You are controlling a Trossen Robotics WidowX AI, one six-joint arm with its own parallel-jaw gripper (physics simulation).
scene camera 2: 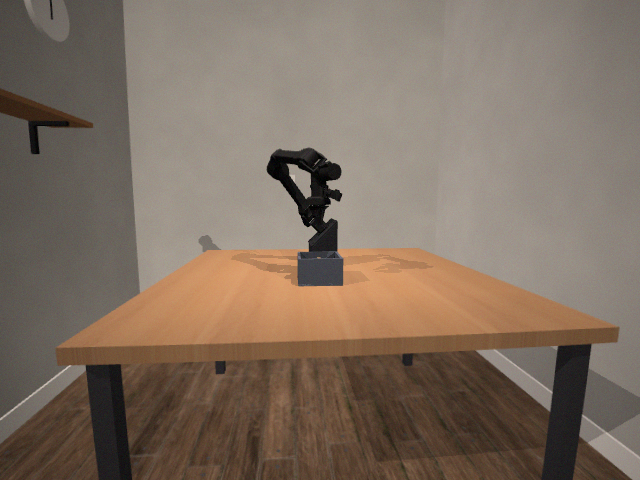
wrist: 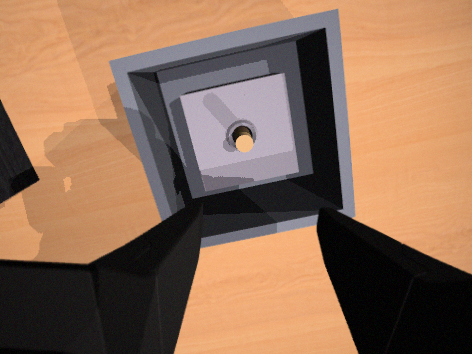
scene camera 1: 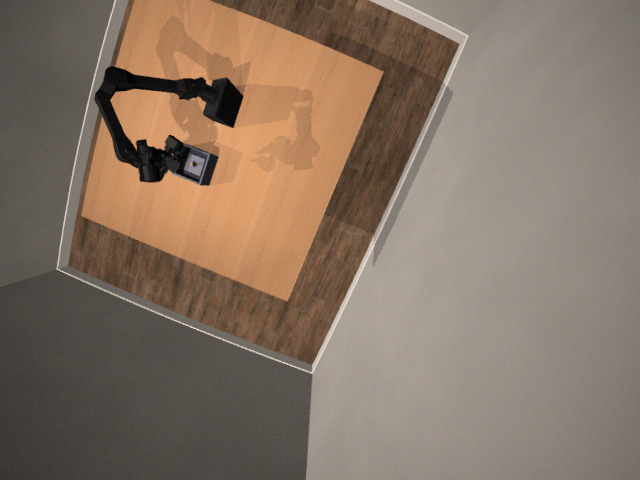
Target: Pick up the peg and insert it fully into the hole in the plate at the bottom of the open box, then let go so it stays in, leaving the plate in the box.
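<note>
The peg, with a tan round top, stands roughly upright in the ringed hole of the plate. Its lower part is hidden in the hole, and its top stands out above the plate. The pale square plate lies at the bottom of the open box. The grey-blue box stands upright on the table. My gripper is open and empty, above the box near its lower rim in the wrist view. Its fingers are clear of the peg.
The box stands on the wooden table in front of the arm's black base. A dark block edge shows at the left of the wrist view. A wall shelf is at the left in scene camera 2.
</note>
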